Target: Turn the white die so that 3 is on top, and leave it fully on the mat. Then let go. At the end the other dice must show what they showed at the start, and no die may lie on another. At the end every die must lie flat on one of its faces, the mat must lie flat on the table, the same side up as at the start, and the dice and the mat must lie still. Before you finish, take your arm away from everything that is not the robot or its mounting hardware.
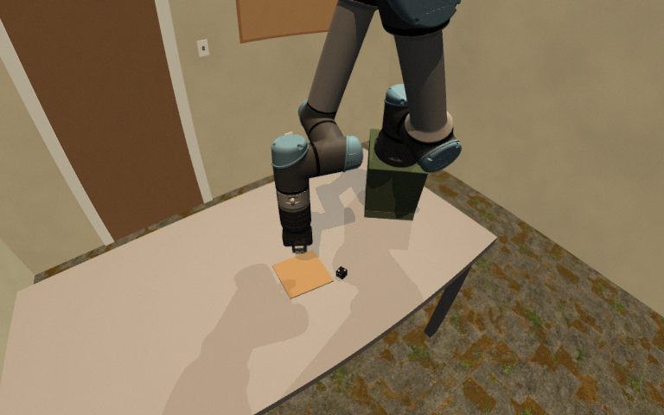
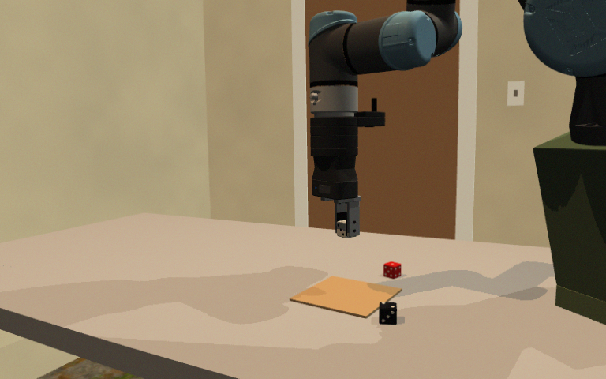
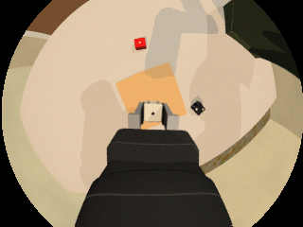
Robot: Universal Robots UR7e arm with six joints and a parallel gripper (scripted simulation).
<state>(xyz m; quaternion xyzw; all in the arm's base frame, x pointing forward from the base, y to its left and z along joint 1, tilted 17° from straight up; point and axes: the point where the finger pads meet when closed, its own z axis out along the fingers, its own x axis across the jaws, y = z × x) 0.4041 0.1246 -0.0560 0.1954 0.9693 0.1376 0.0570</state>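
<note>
Right now the orange mat is 12 cm below my hand. From my hand the other things lie so: white die 1 cm below; black die 11 cm below, 10 cm behind, 6 cm to the left; red die 14 cm to the right, 11 cm below, 2 cm behind.
</note>
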